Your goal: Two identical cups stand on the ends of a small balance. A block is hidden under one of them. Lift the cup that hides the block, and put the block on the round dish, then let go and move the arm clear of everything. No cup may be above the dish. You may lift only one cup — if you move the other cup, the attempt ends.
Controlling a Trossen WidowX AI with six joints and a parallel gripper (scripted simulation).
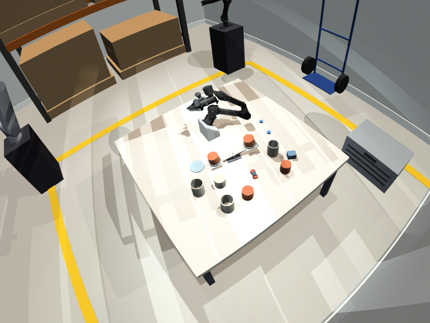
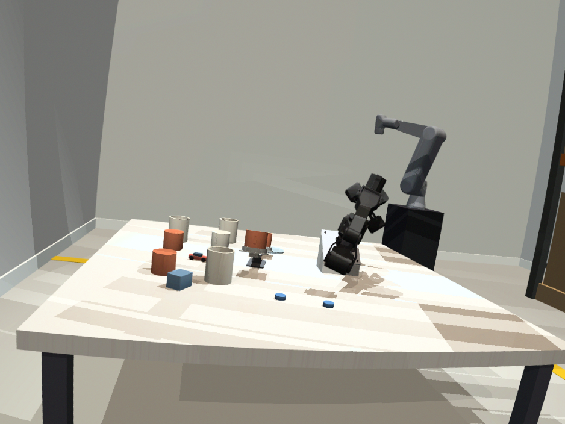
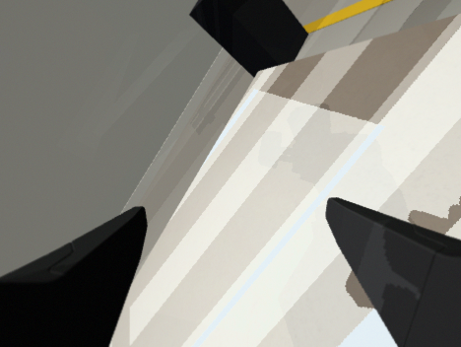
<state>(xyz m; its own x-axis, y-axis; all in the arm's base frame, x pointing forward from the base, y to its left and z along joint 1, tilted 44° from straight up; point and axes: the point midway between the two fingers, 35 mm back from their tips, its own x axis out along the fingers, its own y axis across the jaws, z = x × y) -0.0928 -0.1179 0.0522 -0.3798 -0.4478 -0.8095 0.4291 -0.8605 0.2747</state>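
The pale green block is 370 mm ahead of my gripper tip, 70 mm to the right of it and 180 mm below it. The rest, counted from my gripper tip: round pale blue dish (300 mm ahead, 170 mm to the right, 220 mm below); then cream cylinder (530 mm ahead, 130 mm to the right, 180 mm below); then balance (410 mm ahead, 60 mm to the left, 180 mm below).
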